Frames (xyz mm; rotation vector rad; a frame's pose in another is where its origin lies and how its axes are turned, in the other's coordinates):
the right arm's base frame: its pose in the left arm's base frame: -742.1 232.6 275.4 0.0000 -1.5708 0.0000
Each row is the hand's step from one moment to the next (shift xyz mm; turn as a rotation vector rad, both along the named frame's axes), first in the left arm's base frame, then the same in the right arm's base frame.
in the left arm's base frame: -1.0 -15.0 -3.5 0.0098 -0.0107 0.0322
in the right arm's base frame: -3.5 -15.0 1.0 0.0322 -0.0107 -0.0098
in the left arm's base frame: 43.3 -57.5 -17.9 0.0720 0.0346 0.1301
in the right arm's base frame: -17.9 -57.5 -43.3 0.1301 0.0346 -0.0720
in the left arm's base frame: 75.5 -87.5 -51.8 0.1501 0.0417 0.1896
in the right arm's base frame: -51.8 -87.5 -75.5 0.1896 0.0417 -0.1501
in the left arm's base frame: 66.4 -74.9 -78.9 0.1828 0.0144 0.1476
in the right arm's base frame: -78.9 -74.9 -66.4 0.1476 0.0144 -0.1828
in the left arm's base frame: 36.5 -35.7 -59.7 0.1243 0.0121 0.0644
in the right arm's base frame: -59.7 -35.7 -36.5 0.0644 0.0121 -0.1243
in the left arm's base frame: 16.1 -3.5 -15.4 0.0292 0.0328 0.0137
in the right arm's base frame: -15.4 -3.5 -16.1 0.0137 0.0328 -0.0292
